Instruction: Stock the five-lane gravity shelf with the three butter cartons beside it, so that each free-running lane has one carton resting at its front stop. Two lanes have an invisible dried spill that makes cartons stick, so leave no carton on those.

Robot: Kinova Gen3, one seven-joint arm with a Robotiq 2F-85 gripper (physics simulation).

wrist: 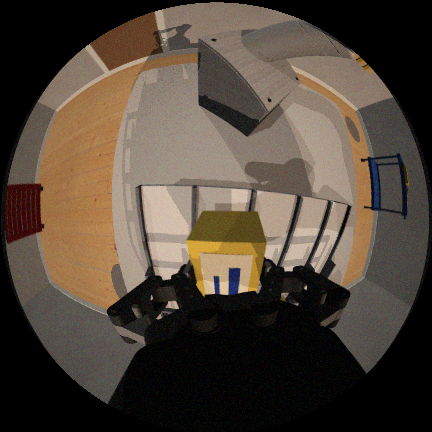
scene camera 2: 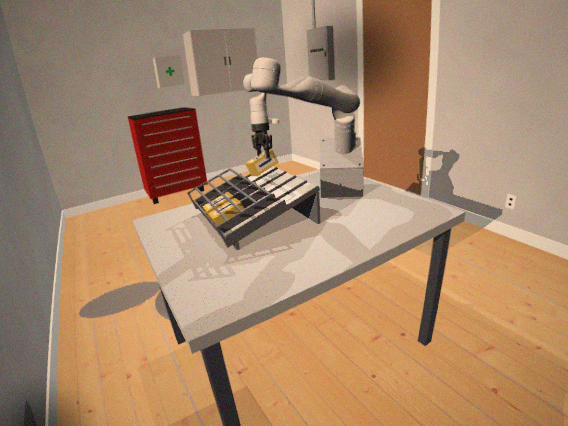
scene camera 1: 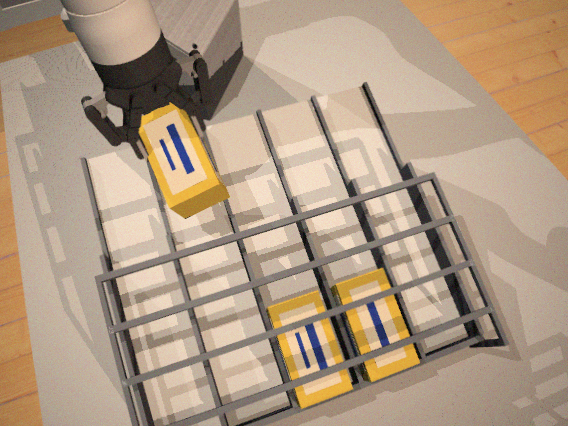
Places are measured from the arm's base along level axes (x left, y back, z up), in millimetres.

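Pixels of known places: gripper, between the fingertips: (wrist: 226, 266) (scene camera 2: 263, 158) (scene camera 1: 173, 145); arm's base, origin of its link: (wrist: 258, 47) (scene camera 2: 343, 147).
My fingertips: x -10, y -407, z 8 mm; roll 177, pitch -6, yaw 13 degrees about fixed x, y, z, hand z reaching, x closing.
Ahead of a thing's pixels: the offset from my fingertips to its top centre. "spot": to the spot under its first point.
My gripper (scene camera 1: 171, 140) (scene camera 2: 262, 153) (wrist: 226, 266) is shut on a yellow butter carton {dx +6, dy -11, dz +37 mm} (scene camera 1: 186, 162) (scene camera 2: 261, 165) (wrist: 226, 245), gripping its upper end. The carton is tilted and held above the upper part of the five-lane shelf (scene camera 1: 320, 210) (scene camera 2: 260, 220) (wrist: 292, 225), over the second lane from the left in scene camera 1. A second carton (scene camera 1: 310, 350) (scene camera 2: 229, 202) lies at the front end of the third lane. A third carton {dx +196, dy -228, dz -93 mm} (scene camera 1: 377, 325) (scene camera 2: 217, 215) lies at the front end of the fourth lane. Guard bars partly cover both. The spills cannot be seen.
The guard frame {spot: dx +315, dy -92, dz -50 mm} (scene camera 1: 434, 179) of crossing bars stands over the lower half of the shelf. The robot's box-shaped base (scene camera 1: 220, 60) (scene camera 2: 341, 180) (wrist: 225, 82) stands behind the upper end. The shelf stands on the grey table (scene camera 1: 425, 45) (scene camera 2: 325, 285) (wrist: 170, 115).
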